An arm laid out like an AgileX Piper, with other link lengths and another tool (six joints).
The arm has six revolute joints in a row. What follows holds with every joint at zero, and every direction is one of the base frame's.
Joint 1 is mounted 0.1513 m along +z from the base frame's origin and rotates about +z.
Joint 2 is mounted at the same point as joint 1 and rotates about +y.
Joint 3 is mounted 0.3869 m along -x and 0.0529 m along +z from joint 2 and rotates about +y.
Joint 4 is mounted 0.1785 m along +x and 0.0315 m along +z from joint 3 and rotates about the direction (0.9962, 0, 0.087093).
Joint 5 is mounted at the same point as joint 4 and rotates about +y.
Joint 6 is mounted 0.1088 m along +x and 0.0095 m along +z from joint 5 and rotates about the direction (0.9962, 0, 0.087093).
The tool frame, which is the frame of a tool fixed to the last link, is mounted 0.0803 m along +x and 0.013 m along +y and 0.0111 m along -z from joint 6; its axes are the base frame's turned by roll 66.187, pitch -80.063 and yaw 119.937 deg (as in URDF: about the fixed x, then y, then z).
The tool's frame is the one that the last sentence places.
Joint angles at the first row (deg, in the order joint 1, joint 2, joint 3, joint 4, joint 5, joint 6):
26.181 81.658 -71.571 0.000 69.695 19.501
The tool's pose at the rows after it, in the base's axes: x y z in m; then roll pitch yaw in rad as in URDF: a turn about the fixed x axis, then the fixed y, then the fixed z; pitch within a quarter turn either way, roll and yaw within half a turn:
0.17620, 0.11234, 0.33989, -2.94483, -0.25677, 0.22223
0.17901, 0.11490, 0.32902, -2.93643, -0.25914, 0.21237
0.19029, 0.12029, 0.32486, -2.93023, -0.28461, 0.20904
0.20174, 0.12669, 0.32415, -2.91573, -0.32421, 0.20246
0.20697, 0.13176, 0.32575, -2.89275, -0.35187, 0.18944
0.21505, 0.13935, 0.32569, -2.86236, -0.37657, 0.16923
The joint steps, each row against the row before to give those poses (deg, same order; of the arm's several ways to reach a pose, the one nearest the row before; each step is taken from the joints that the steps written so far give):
0.064 -1.059 6.528 1.389 -5.649 1.555
0.001 0.609 2.994 0.379 -3.854 0.269
-0.001 1.262 0.438 0.000 -3.200 -0.001
0.045 0.879 0.000 0.240 -3.275 0.003
0.017 0.160 0.000 0.849 -2.015 -0.002
0.049 0.772 0.001 1.249 -2.592 0.070

